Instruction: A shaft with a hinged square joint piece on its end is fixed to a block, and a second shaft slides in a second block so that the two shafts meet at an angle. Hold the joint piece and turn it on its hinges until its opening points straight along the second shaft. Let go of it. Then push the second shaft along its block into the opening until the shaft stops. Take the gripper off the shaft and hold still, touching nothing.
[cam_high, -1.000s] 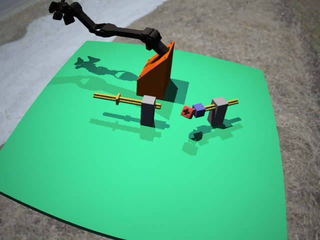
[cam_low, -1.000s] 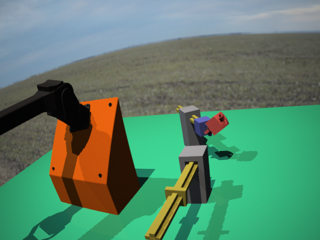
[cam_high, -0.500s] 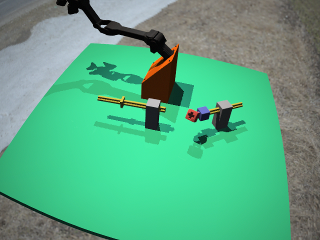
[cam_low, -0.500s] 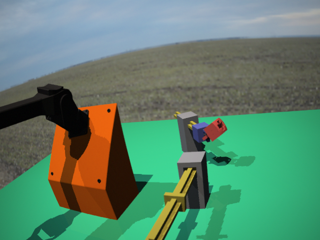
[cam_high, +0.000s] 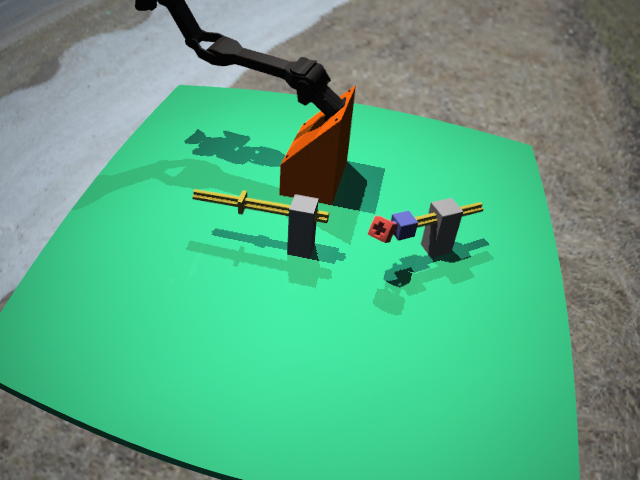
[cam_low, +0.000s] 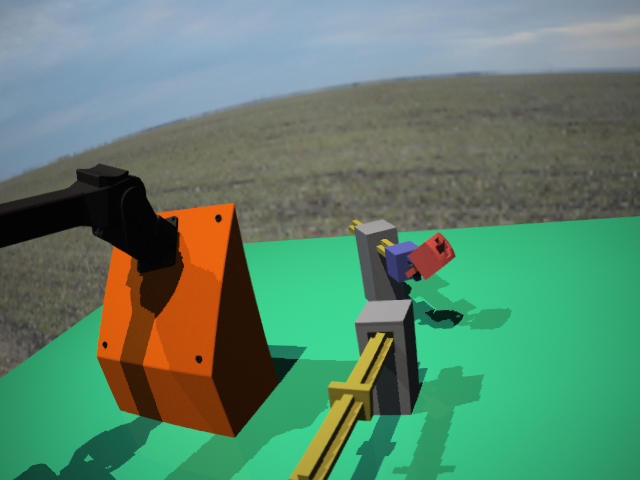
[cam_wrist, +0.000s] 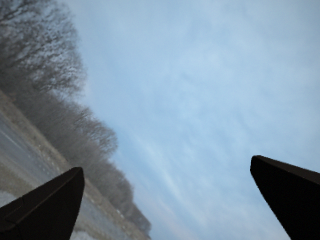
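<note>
Now: gripper tip 78 cm to the right of the red joint piece, 52 cm short of it and 51 cm above it.
</note>
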